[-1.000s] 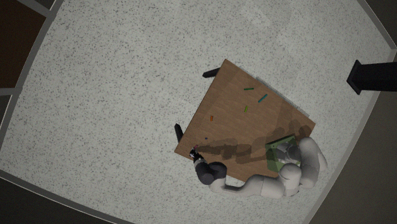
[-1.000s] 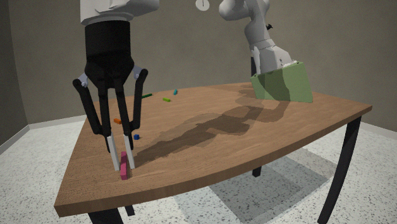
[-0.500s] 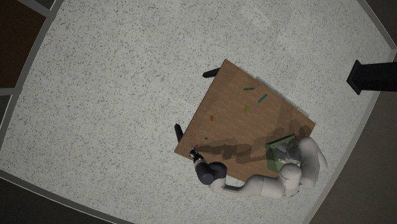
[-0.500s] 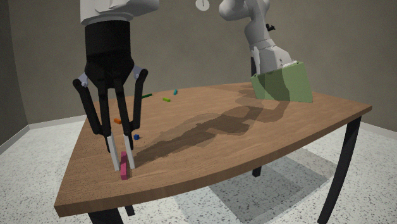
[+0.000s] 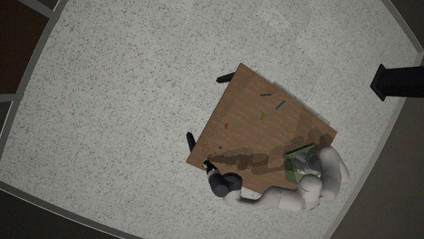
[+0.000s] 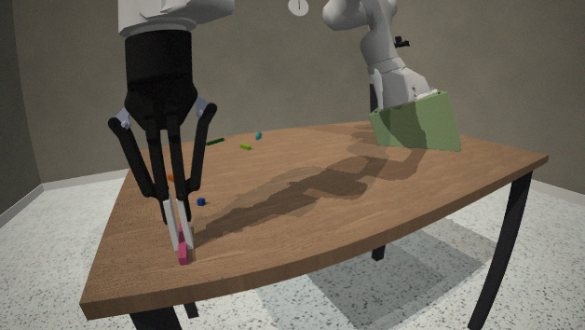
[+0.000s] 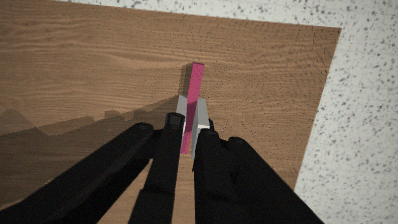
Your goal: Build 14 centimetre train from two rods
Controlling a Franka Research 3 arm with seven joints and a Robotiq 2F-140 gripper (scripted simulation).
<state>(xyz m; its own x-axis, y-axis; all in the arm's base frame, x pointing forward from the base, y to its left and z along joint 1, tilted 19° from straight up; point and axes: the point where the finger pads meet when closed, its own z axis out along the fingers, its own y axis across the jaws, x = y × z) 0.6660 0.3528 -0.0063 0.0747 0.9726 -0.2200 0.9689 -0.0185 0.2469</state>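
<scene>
My hand is 3 cm above the pink rod. Also, from my hand: lime rod: 48 cm to the right, 21 cm behind, 3 cm below; orange rod: 28 cm to the right, 3 cm below, 1 cm ahead; blue rod: 12 cm to the right, 4 cm behind, 3 cm below.
</scene>
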